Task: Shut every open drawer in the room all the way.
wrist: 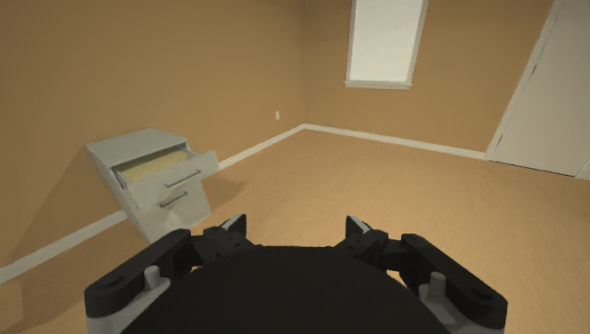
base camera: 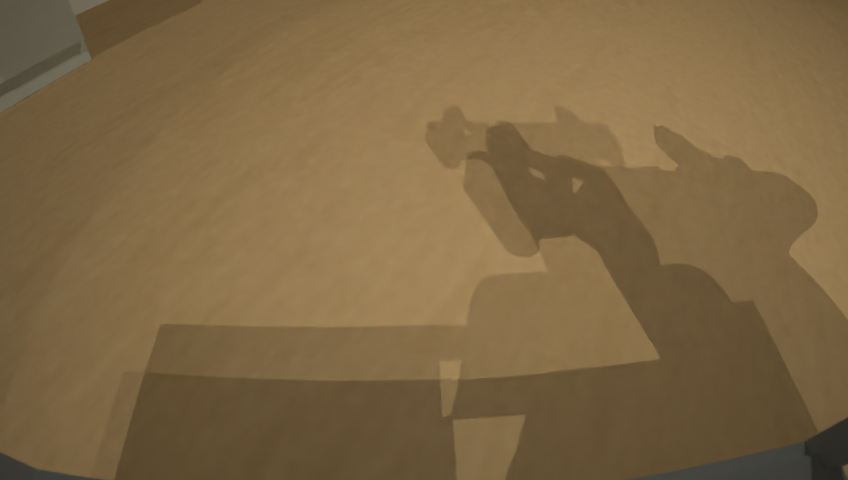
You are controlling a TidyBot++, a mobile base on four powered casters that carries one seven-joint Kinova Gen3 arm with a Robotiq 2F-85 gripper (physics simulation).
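Frame: origin at the arm's base, x ahead, y left, z up, level; metres.
Where they show: gripper, between the fingertips: (wrist: 295, 226).
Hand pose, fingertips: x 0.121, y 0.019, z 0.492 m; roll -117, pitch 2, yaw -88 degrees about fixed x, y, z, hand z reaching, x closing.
Note:
Each offset is from my fingertips to the top centre of the thing. "spot": to the spot under its first point. Level surfaces: height alone.
A light grey cabinet (base camera: 35, 35) (wrist: 137, 142) stands against the left wall. In the wrist view it is at the left, and in the base camera view its lower corner shows at the top left. Its top drawer @[spot: dy +0.655, dx +0.492, dz -0.313 m] (wrist: 155, 186) is pulled out, with a bar handle on the front and a pale yellowish inside. A lower drawer front @[dy +0.848, dx +0.743, dz -0.523 m] (wrist: 187, 212) with a dark bar handle is below it and looks flush with the cabinet. My gripper (wrist: 295, 226) is open and empty, to the right of the cabinet in the wrist view and apart from it.
A window (wrist: 385, 42) is in the far wall, right of the room corner. A white door (wrist: 550, 100) is at the right. White baseboard (wrist: 390, 139) runs along the walls. Shadows of the arm and base lie on the wooden floor @[dz -0.889 m] (base camera: 267, 208).

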